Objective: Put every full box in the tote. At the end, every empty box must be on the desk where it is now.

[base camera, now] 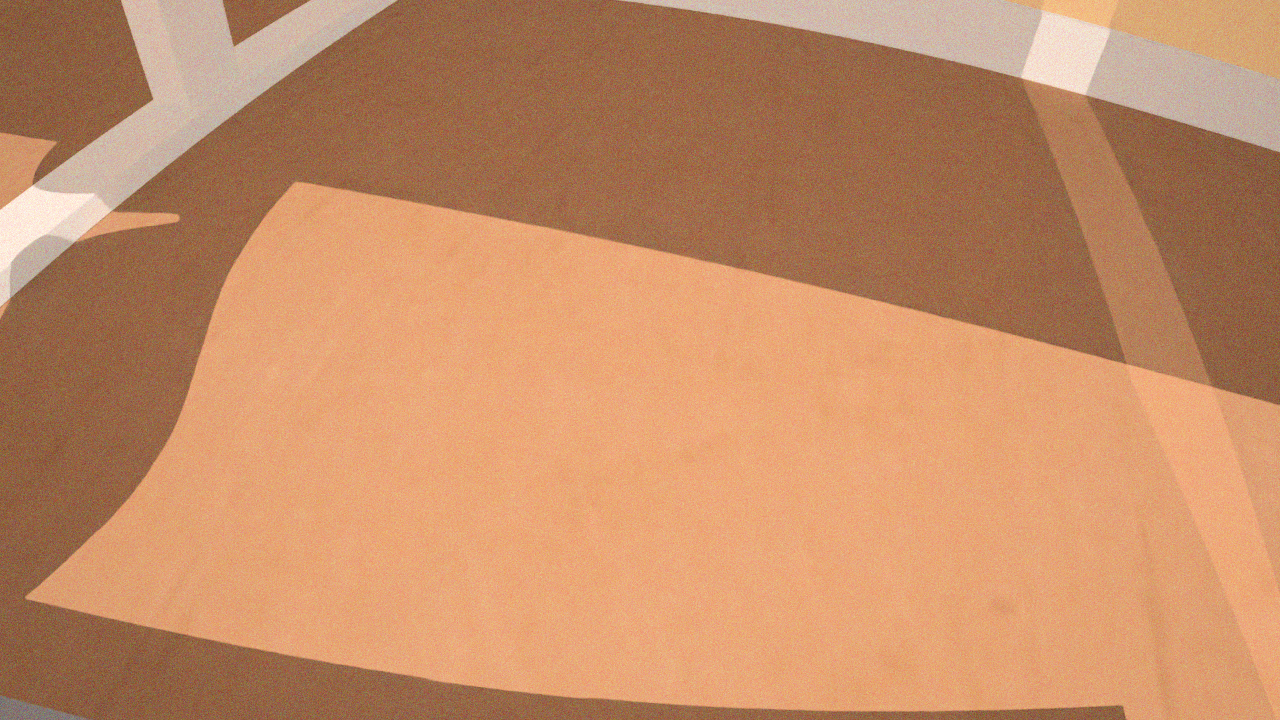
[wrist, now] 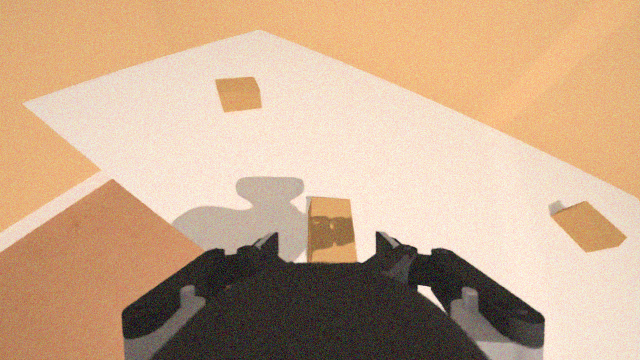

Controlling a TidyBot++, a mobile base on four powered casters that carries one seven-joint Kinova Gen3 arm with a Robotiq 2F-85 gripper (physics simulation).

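Note:
My gripper (wrist: 326, 242) is open and empty above the white desk (wrist: 400, 150) in the wrist view. One tan box (wrist: 330, 212) shows between the fingertips in the picture, partly hidden by the gripper body, with a dark gripper shadow across its top. A second tan box (wrist: 238, 95) stands toward the desk's far left corner. A third tan box (wrist: 588, 227) stands at the right, with a small pale patch by its upper left corner. All the boxes look closed; which are full or empty cannot be told. The tote does not show in either view.
In the base camera view, a white desk leg and foot bar (base camera: 183, 107) stand at the upper left on the brown floor (base camera: 626, 116). A pale wall base (base camera: 895, 35) runs along the top. The gripper's shadow lies on the desk left of the nearest box.

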